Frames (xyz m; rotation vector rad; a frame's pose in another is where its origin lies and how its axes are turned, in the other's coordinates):
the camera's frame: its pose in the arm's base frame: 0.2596 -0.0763 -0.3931 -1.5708 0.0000 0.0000
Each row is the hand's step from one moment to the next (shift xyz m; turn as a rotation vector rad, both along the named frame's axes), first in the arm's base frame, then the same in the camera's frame.
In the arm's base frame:
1: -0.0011 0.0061 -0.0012 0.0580 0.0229 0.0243
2: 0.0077 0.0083 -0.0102 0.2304 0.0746 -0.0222
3: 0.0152 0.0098 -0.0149 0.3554 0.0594 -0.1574
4: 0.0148 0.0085 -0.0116 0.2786 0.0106 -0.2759
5: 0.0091 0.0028 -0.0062 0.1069 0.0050 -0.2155
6: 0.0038 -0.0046 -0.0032 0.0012 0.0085 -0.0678
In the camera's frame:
1: -0.0011 0.0012 0.0061 0.0580 -0.0243 0.0229
2: 0.0077 0.0102 0.0083 0.2304 0.0222 0.0746
3: 0.0152 0.0149 0.0098 0.3554 0.1574 0.0594
4: 0.0148 0.0116 0.0085 0.2786 0.2759 0.0106
5: 0.0091 0.0062 0.0028 0.1069 0.2155 0.0050
6: 0.0038 0.0032 -0.0046 0.0012 0.0678 0.0085

